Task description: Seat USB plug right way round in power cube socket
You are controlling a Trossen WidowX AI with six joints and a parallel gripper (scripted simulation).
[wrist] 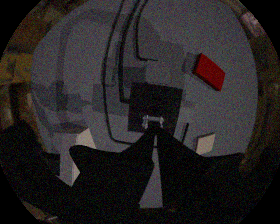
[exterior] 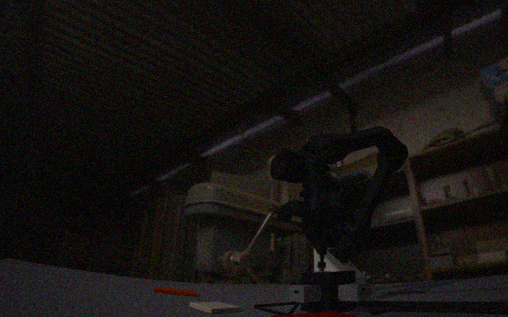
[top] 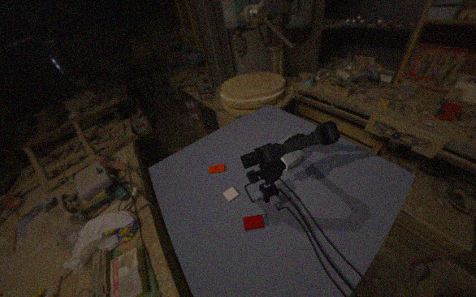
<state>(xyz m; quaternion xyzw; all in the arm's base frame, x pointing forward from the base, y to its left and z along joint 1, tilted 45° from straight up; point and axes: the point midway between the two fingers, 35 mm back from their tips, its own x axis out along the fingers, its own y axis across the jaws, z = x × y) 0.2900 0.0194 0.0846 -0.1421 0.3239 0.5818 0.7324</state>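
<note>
My gripper tip is now 2 cm above the USB plug. Round my gripper tip: white tile: 15 cm ahead, 14 cm to the right, 11 cm below; red tile: 17 cm ahead, 7 cm to the left, 10 cm below; orange tile: 10 cm ahead, 36 cm to the right, 11 cm below.
</note>
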